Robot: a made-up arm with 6 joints.
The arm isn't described. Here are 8 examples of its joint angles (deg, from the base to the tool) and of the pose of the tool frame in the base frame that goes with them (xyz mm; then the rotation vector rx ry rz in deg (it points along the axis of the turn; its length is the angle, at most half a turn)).
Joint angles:
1: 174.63 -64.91 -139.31 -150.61 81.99 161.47
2: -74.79 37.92 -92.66 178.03 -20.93 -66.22
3: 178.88 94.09 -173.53 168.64 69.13 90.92
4: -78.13 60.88 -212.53 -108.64 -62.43 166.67
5: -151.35 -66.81 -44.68 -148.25 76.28 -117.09
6: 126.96 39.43 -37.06 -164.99 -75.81 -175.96
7: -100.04 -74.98 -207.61 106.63 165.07 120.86
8: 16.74 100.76 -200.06 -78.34 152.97 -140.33
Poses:
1: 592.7 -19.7 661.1 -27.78 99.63 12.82
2: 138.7 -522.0 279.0 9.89 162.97 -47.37
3: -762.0 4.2 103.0 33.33 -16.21 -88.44
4: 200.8 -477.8 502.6 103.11 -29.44 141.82
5: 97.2 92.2 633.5 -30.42 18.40 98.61
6: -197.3 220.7 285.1 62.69 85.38 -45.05
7: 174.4 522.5 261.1 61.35 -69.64 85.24
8: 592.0 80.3 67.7 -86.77 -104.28 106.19
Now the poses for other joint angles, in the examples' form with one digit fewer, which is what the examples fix.
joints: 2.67 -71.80 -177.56 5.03 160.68 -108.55
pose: -536 -17 484 49.9 82.4 54.6
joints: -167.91 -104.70 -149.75 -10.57 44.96 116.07
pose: 757 164 192 21.2 30.8 119.1
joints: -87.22 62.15 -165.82 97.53 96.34 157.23
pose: 122 -680 432 31.5 82.1 51.2
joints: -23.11 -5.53 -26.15 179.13 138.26 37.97
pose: 256 -107 530 4.7 9.0 15.5
